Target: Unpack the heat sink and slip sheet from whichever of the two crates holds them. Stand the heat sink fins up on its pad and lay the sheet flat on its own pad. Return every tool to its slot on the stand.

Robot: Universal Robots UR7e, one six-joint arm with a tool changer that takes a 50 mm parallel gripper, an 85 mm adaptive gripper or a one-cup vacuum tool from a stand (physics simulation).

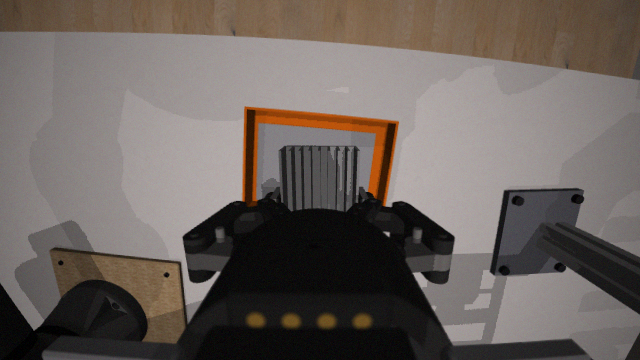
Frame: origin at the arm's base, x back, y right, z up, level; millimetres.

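Where they show: arm's base at its link origin: [107, 315].
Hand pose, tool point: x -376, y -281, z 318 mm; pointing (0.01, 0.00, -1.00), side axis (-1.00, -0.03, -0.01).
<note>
Each offset is from my tool point to the centre of the thing. "spot": to the spot under its first point. Level surfaces: height alone.
My gripper [321, 196] is shut on the grey finned heat sink @(dx +1, dy +6, dz -175 mm) [320, 175], with a finger at each side of it. The heat sink's fins show as upright parallel lines; its lower part is hidden behind the gripper body. It is held above the orange crate @(dx +7, dy -3, dz -308 mm) [320, 118], whose near side is hidden by the gripper. A pale grey surface shows inside the crate around the heat sink; I cannot tell whether the slip sheet is there. The pads cannot be made out for certain.
A dark plate @(spot: dx -314, dy +65, dz -317 mm) [530, 215] with bolts and a grey metal post @(spot: dx -335, dy +87, dz -228 mm) [595, 260] stands at the right. A brown board [160, 300] lies at the lower left, with a dark round part [100, 310] over it. The light table top @(dz -329 mm) [175, 70] ends at a wood floor [350, 22].
</note>
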